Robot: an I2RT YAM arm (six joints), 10 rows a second.
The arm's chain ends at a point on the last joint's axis. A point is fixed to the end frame.
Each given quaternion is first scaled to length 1.
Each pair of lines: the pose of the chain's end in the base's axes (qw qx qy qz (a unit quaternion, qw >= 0); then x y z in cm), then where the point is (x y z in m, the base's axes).
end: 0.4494 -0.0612 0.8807 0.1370 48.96 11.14 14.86
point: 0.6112 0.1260 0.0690
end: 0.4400 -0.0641 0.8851 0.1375 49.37 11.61 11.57
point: 0.6136 0.1313 0.0336
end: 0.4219 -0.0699 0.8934 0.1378 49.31 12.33 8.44
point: 0.6096 0.1394 -0.0023
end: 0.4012 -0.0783 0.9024 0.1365 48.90 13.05 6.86
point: 0.6014 0.1474 -0.0231
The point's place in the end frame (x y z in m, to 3 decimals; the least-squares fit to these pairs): -0.007 -0.029 0.143
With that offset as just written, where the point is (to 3 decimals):
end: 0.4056 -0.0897 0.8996 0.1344 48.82 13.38 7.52
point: 0.602 0.152 -0.015
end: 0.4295 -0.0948 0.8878 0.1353 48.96 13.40 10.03
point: 0.608 0.153 0.016
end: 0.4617 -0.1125 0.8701 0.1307 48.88 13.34 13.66
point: 0.613 0.154 0.062
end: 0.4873 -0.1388 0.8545 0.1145 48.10 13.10 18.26
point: 0.609 0.152 0.116
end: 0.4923 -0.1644 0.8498 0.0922 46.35 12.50 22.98
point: 0.593 0.145 0.165
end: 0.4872 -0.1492 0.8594 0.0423 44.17 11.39 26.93
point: 0.572 0.119 0.203
